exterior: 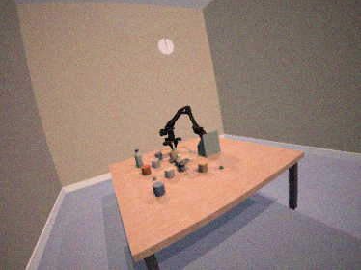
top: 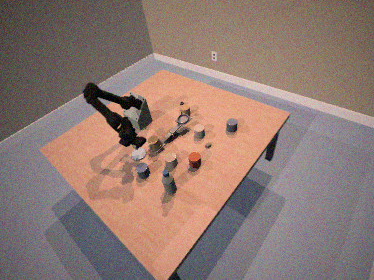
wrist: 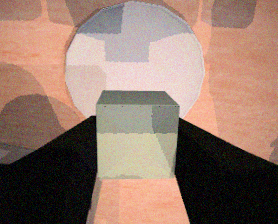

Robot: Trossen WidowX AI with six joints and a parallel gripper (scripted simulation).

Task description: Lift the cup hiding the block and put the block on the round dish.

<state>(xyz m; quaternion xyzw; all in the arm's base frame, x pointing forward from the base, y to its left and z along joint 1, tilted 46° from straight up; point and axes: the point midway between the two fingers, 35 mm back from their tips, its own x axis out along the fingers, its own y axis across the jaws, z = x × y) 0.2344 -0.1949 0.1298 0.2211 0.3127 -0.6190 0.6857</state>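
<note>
My gripper tip is 70 mm above the round grey dish. Also, from my gripper tip: bottle: 350 mm ahead, 50 mm to the right, 40 mm above; balance: 240 mm to the left, 70 mm ahead, 50 mm below; orange cylinder: 330 mm ahead, 160 mm to the left, 40 mm below.
</note>
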